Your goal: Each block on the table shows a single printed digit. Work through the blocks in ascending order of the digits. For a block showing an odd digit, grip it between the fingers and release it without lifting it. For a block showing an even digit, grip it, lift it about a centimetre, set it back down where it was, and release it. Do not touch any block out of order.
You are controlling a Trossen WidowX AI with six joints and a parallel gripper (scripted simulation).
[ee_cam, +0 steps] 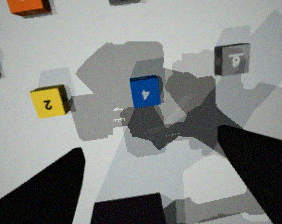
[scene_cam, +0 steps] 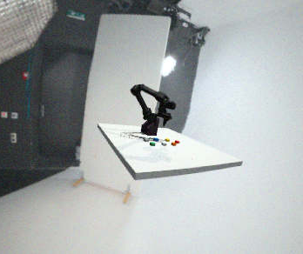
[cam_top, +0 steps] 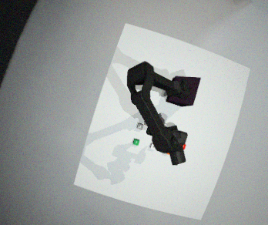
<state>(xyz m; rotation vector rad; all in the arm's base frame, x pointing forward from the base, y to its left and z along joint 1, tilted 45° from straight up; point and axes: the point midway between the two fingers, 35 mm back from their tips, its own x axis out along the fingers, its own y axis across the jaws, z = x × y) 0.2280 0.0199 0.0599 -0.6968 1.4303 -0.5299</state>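
My gripper tip is now 12 cm above the white block, 11 cm short of it and 1 cm to the right of it. The rest, counted from my gripper tip: grey block: 12 cm below, 11 cm to the right, 3 cm ahead; yellow block: 12 cm below, 10 cm to the left; blue block: 12 cm below, 1 cm to the right.
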